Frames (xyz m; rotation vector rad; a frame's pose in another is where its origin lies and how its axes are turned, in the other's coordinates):
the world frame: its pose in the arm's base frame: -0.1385 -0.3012 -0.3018 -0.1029 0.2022 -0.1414
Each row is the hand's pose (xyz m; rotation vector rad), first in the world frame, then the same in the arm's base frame.
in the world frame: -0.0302 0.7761 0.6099 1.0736 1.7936 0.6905
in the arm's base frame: 0.0589 0.5210 0.2084 1.2221 1.8799 0.4118
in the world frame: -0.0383 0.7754 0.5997 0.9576 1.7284 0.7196
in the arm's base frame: 0.0488 0.5206 0.2001 1.0987 1.8318 0.4502
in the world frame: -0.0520 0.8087 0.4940 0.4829 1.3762 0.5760
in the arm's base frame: 0.0180 0.5462 0.0959 0.5616 1.5414 0.3460
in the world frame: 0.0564 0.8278 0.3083 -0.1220 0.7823 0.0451
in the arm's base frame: 0.0871 0.5325 -0.1082 -0.1611 0.9938 -0.1186
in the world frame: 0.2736 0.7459 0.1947 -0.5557 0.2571 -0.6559
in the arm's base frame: 0.2636 0.4093 -0.2512 -0.7084 0.4573 -0.7536
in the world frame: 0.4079 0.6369 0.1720 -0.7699 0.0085 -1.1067
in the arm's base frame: 0.3751 0.2799 -0.2866 -0.9832 0.1802 -1.1655
